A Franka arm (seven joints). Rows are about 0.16 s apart.
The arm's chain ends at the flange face. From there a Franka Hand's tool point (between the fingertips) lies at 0.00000 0.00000 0.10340 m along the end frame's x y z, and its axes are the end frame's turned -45 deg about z.
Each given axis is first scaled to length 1.
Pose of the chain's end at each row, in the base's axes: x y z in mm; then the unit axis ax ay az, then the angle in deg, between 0 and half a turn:
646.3 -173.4 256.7 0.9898 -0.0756 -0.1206 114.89
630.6 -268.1 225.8 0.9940 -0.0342 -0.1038 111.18
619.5 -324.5 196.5 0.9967 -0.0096 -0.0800 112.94
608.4 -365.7 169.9 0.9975 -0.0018 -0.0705 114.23
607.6 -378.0 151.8 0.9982 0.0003 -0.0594 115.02
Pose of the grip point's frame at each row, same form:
621.7 -264.9 215.3 0.8946 0.2930 -0.3373 125.45
612.8 -363.4 190.0 0.8811 0.3300 -0.3387 121.41
607.1 -419.3 157.1 0.8812 0.3551 -0.3121 122.00
598.0 -459.7 128.2 0.8823 0.3636 -0.2990 122.76
598.9 -471.5 108.6 0.8850 0.3669 -0.2866 123.01

